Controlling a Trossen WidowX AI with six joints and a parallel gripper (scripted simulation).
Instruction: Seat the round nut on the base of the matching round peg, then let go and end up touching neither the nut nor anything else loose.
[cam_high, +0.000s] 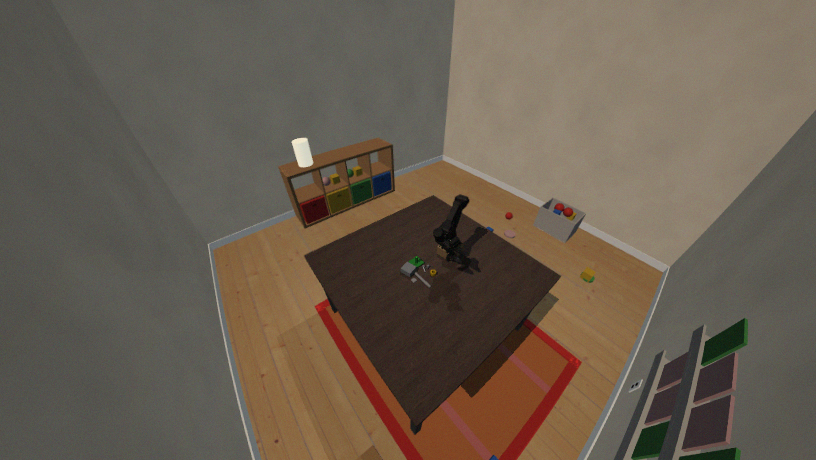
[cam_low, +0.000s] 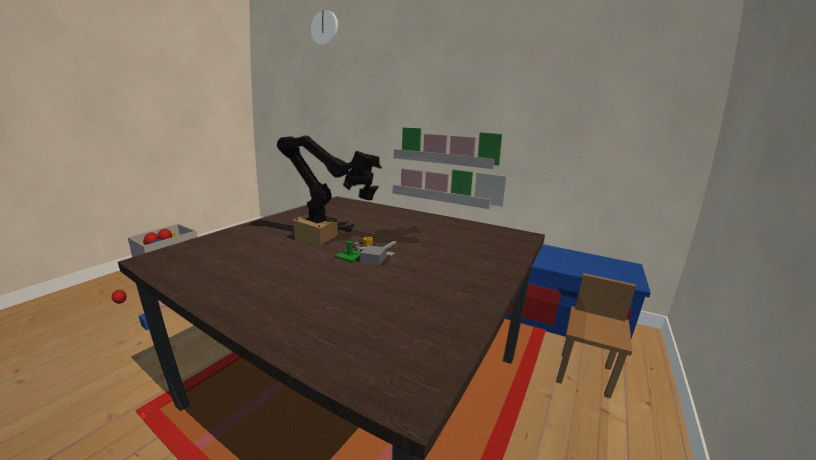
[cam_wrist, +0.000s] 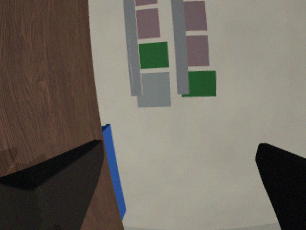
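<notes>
My gripper is now 240 mm above the small grey cube, 200 mm to the left of it and 30 mm short of it. Round my hand: grey bar (250 mm below, 150 mm to the right, 140 mm ahead); then grey square tile (250 mm below, 180 mm to the right, 180 mm ahead); then grey bolt-like piece (250 mm below, 210 mm to the right, 60 mm ahead).
</notes>
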